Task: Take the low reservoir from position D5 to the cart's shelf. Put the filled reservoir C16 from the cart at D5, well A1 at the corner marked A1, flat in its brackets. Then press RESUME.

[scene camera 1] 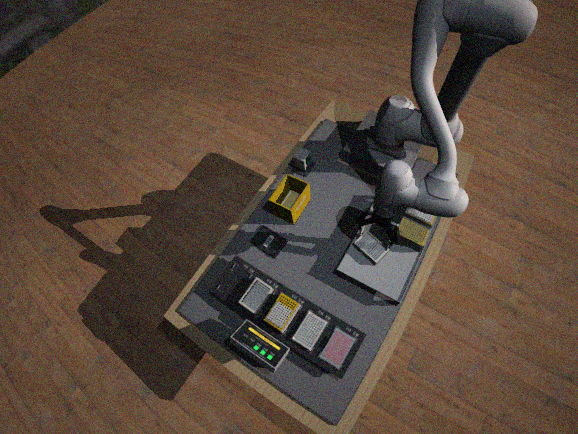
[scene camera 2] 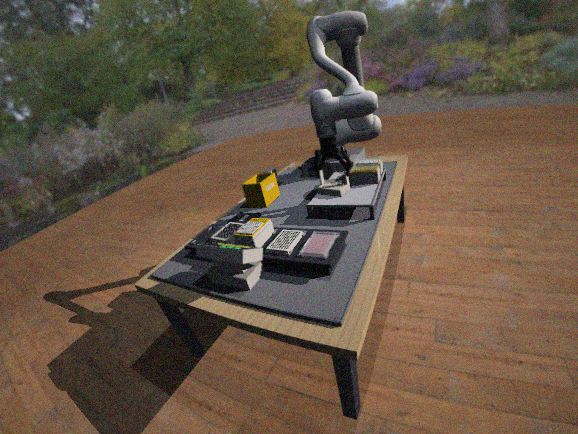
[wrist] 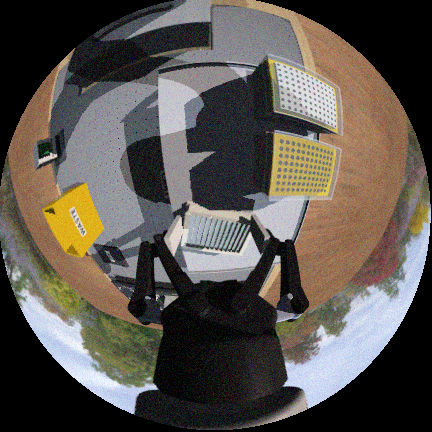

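Pixels of known places: gripper, fingertip midpoint: [scene camera 1: 373, 240] [scene camera 2: 334, 184] [wrist: 216, 222]; arm's base at its link origin: [scene camera 1: 387, 141].
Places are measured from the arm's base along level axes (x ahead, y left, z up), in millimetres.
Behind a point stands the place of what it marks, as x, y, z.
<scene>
My gripper [scene camera 1: 378, 234] @(555, 121, 7) [scene camera 2: 334, 175] @(555, 121, 7) [wrist: 216, 222] @(555, 121, 7) points down at the cart and is shut on a pale reservoir [scene camera 1: 372, 244] @(570, 121, 3) [scene camera 2: 334, 188] @(607, 131, 7) [wrist: 217, 235] @(582, 120, 10). Its pads are at the two short ends; bluish channels run between them. The reservoir is turned against the edges of the grey cart top [scene camera 1: 386, 272] @(652, 219, -19) [scene camera 2: 345, 199] @(673, 189, -20) and is at that surface; I cannot read a label. On the deck, the far left slot [scene camera 1: 227, 287] @(995, -348, -29) is dark, with no labware visible. A slatted pale labware piece [scene camera 1: 256, 296] @(972, -215, -18) is beside it. The control panel [scene camera 1: 259, 345] @(1131, -96, 44) shows a yellow bar and green lights; its lettering is unreadable.
Two tip boxes, one yellow [scene camera 1: 415, 230] @(453, 265, 41) [wrist: 302, 166] @(460, 246, 41) and one white-topped [wrist: 306, 96] @(361, 254, 45), stand behind the reservoir on the cart. A yellow waste bin [scene camera 1: 290, 198] [scene camera 2: 261, 190] @(594, -249, 17) [wrist: 75, 220] @(509, -239, 8), a small black device [scene camera 1: 269, 241] @(721, -304, -70) and a small grey device [scene camera 1: 301, 160] @(309, -340, 22) stand on the table.
</scene>
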